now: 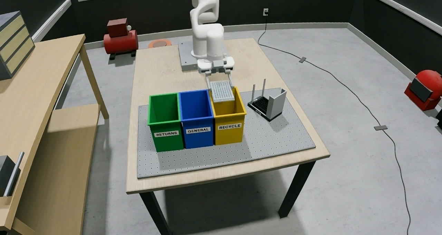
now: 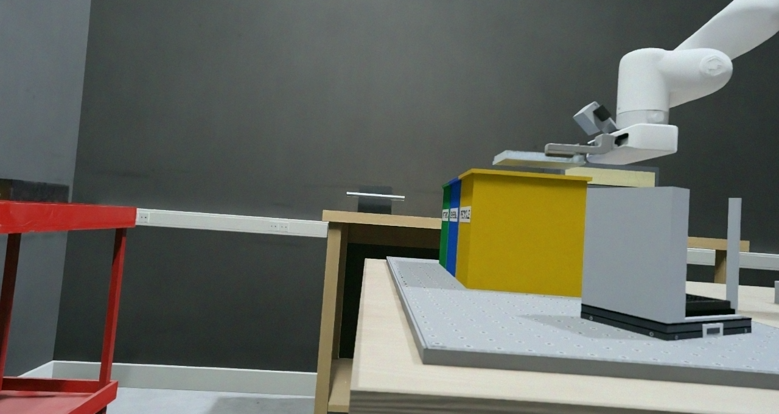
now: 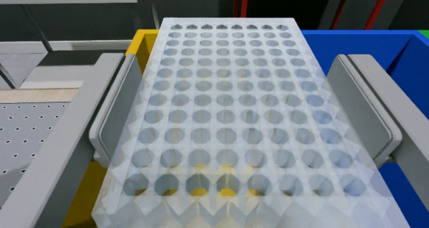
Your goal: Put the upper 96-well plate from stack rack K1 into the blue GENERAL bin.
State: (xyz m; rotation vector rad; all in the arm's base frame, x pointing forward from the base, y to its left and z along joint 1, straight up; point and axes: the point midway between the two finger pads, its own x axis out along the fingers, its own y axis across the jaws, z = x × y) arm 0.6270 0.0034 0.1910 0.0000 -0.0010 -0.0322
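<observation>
Now: the blue general bin 50 mm ahead of my hand, 120 mm to the right of it and 130 mm below it. From my hand the other things lie so: clear 96-well plate 20 mm ahead, 10 mm below; yellow recycle bin 50 mm ahead, 10 mm to the left, 130 mm below; green returns bin 40 mm ahead, 250 mm to the right, 130 mm below.
</observation>
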